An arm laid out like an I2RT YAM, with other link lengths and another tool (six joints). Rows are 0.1 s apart.
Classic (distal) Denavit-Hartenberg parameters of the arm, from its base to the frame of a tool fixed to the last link. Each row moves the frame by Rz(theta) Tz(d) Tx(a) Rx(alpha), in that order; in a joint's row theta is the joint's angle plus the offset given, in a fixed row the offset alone. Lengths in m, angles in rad.
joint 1: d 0.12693  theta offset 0  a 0.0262  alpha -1.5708
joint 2: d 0  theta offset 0  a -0.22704  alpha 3.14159
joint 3: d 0  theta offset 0.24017  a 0.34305  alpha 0
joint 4: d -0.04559  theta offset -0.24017  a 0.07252  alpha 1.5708
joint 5: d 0.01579  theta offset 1.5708  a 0  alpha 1.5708
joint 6: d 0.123  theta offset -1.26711  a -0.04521  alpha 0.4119
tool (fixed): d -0.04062  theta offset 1.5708  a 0  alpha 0
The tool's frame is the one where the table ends.
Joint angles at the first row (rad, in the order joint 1, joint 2, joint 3, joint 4, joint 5, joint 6):
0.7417, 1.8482, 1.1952, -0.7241, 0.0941, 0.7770
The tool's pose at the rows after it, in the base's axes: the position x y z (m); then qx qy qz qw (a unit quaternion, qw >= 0):
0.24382, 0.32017, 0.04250, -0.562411, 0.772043, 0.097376, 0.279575
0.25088, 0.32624, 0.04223, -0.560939, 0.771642, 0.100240, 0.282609
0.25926, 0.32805, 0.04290, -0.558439, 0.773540, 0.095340, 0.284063
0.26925, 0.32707, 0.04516, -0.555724, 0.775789, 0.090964, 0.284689
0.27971, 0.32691, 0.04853, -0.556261, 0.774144, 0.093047, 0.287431
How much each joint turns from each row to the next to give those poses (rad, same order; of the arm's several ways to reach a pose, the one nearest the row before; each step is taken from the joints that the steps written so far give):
-0.0013, 0.0267, 0.0405, 0.0181, -0.0258, -0.0010
-0.0019, 0.0333, 0.0398, 0.0004, -0.0056, 0.0002
-0.0087, 0.0254, 0.0343, -0.0077, 0.0076, -0.0015
-0.0160, 0.0201, 0.0330, -0.0124, 0.0047, -0.0080
-0.0163, 0.0196, 0.0354, -0.0082, -0.0074, -0.0185

